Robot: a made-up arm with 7 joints.
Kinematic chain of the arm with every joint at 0, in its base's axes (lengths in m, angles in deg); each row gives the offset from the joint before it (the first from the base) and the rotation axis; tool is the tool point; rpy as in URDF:
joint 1: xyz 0 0 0.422 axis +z
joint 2: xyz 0 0 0 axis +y
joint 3: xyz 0 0 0.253 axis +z
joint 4: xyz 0.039 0 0 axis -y
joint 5: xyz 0.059 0 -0.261 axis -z
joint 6: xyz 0 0 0 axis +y
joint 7: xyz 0.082 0 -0.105 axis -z
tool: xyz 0 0 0 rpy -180 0 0
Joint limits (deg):
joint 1: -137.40..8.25
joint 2: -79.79..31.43
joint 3: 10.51..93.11
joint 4: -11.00..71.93
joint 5: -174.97..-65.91
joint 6: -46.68..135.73
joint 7: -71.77..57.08
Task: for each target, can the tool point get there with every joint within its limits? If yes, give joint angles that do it. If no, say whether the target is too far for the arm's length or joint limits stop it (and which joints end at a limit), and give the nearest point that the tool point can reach.
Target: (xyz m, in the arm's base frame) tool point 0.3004 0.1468 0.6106
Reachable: yes | joints -23.40 -29.93 49.34 46.49 -121.56 63.41 -34.41
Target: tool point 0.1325 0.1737 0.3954
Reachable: yes | joints -31.18 19.78 58.55 35.93 -134.68 -28.53 -12.17
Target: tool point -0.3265 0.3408 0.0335
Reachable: no: joint limits stop it (at a limit: joint 1, joint 2, joint 3) | nearest point -0.2785 0.2920 0.3145 | short by 0.289 m
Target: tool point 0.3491 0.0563 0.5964
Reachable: yes | joints -87.19 -68.82 80.80 53.02 -101.17 81.73 -35.98
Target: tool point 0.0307 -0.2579 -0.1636
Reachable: no: joint limits stop it (at a limit: joint 2, joint 3) | nearest point 0.0251 -0.2111 0.2213 | short by 0.388 m
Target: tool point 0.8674 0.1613 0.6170
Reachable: no: too far | nearest point 0.4936 0.0918 0.5330 | short by 0.389 m
